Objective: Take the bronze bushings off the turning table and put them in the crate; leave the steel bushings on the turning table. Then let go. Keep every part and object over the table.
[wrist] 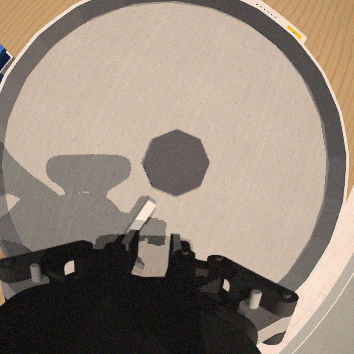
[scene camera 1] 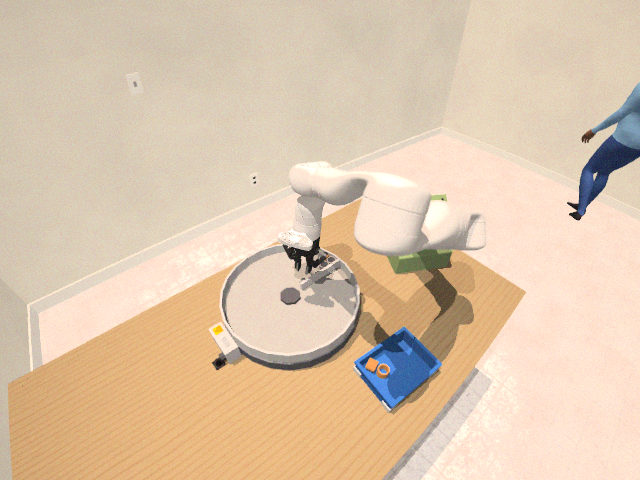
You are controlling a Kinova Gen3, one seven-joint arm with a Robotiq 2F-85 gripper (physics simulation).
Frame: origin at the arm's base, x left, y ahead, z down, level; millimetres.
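Seen in the pictures: gripper, fingertip midpoint: (wrist: 153, 243) (scene camera 1: 303, 270).
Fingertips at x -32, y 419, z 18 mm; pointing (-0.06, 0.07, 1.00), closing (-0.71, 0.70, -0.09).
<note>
Pixels of each thing's top centre, then the offset from my fingertips to it. "spot": a spot on its surface instead. Level surfaces: height alone.
- grey turning table, top centre: (wrist: 176, 161) (scene camera 1: 290, 295) dx +33, dy +59, dz +51 mm
- light bar, surface spot: (wrist: 144, 214) spot: dx +18, dy +6, dz +28 mm
- blue crate, top centre: (scene camera 1: 399, 363) dx +359, dy -121, dz +62 mm
- upright ring, top centre: (scene camera 1: 383, 369) dx +349, dy -82, dz +81 mm
- grey box with a yellow label, surface spot: (scene camera 1: 224, 342) spot: dx +111, dy +283, dz +54 mm
- small black part, surface spot: (scene camera 1: 219, 363) spot: dx +139, dy +316, dz +104 mm
- wooden table, surface height: dz +112 mm
The grey turning table (scene camera 1: 263, 325) (wrist: 240, 75) has a raised rim and a dark octagonal hub. My gripper (scene camera 1: 303, 269) (wrist: 153, 243) is partly open and empty, pointing down over its far side, beside a light bar (scene camera 1: 320, 274) (wrist: 144, 214). Behind the bar, close to the rim, small ring-shaped parts (scene camera 1: 331, 259) show in the scene view with a bit of orange among them; they are partly hidden and too small to count or sort surely. The blue crate (scene camera 1: 410, 369) holds two orange-bronze bushings, one lying on its side (scene camera 1: 371, 364) and one upright ring (scene camera 1: 383, 370).
A grey box with a yellow label (scene camera 1: 224, 342) sits against the turning table's near left rim, with a small black part (scene camera 1: 219, 363) beside it. A green stand (scene camera 1: 421, 261) is under the arm at the back right. A person (scene camera 1: 602, 160) stands off to the right, beyond the wooden table (scene camera 1: 155, 403).
</note>
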